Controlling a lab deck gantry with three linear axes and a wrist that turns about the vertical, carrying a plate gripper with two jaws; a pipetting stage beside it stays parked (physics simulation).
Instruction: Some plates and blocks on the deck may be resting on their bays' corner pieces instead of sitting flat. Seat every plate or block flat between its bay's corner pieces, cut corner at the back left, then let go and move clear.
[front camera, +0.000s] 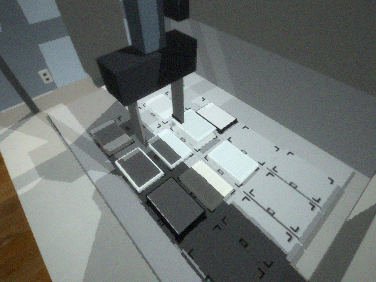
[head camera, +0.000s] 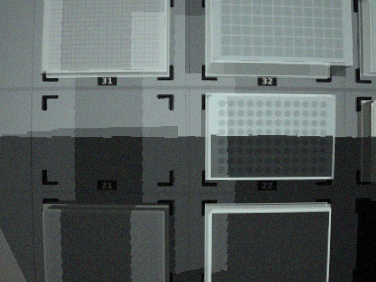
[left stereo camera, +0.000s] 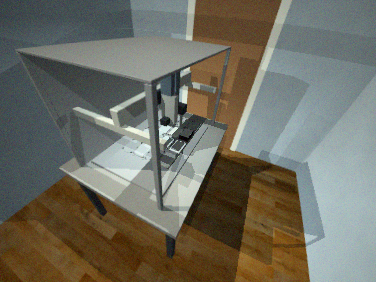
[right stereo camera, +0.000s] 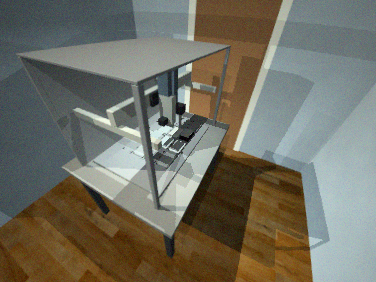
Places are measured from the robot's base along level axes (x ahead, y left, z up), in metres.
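Where they show: gripper, fingertip midpoint: (front camera: 161, 130); robot's base, origin of the base link: (front camera: 90, 133) (head camera: 49, 281) (left stereo camera: 168, 168) (right stereo camera: 166, 168).
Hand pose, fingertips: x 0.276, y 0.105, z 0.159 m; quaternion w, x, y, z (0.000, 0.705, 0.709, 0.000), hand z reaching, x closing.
Observation:
Things, the pixels of their top centre, and the offset from my fingertips. "spot": a spot on its surface instead.
- clear plate, middle of its top: (head camera: 273, 136) (front camera: 168, 145) (right stereo camera: 166, 141) dx -0.048, dy +0.049, dz -0.142 m
- taller gridded block, middle of its top: (head camera: 282, 16) (front camera: 193, 123) (right stereo camera: 155, 134) dx -0.048, dy +0.152, dz -0.117 m
- cream plate, middle of its top: (front camera: 205, 182) (left stereo camera: 175, 131) (right stereo camera: 176, 131) dx +0.116, dy +0.045, dz -0.145 m
- white gridded plate, middle of its top: (front camera: 232, 158) dx +0.116, dy +0.156, dz -0.142 m
- roof, surface spot: (left stereo camera: 125, 57) spot: dx -0.391, dy +0.006, dz +0.532 m
My gripper (front camera: 160, 133) is open and empty, its two jaws pointing down around bays 21 and 22 in the front view. A clear plate (front camera: 170, 148) (head camera: 270, 136) is in bay 22; its front corner pieces are lost in shadow, so I cannot tell if it lies flat. A plate (front camera: 111, 136) (head camera: 105, 245) is in bay 11, another (front camera: 139, 169) (head camera: 270, 245) in bay 12. A plate (front camera: 160, 106) (head camera: 105, 37) is in bay 31. A taller gridded block (front camera: 196, 125) (head camera: 280, 30) is in bay 32, its front corner pieces showing. Bay 21 holds no plate.
A black-sided plate (front camera: 175, 204), a cream plate (front camera: 207, 182), a white gridded plate (front camera: 232, 161) and another black-sided plate (front camera: 216, 116) stand on the deck nearby. A hard shadow crosses the deck. Posts (left stereo camera: 154, 150) (right stereo camera: 146, 150) carry the roof (left stereo camera: 125, 57) (right stereo camera: 125, 57).

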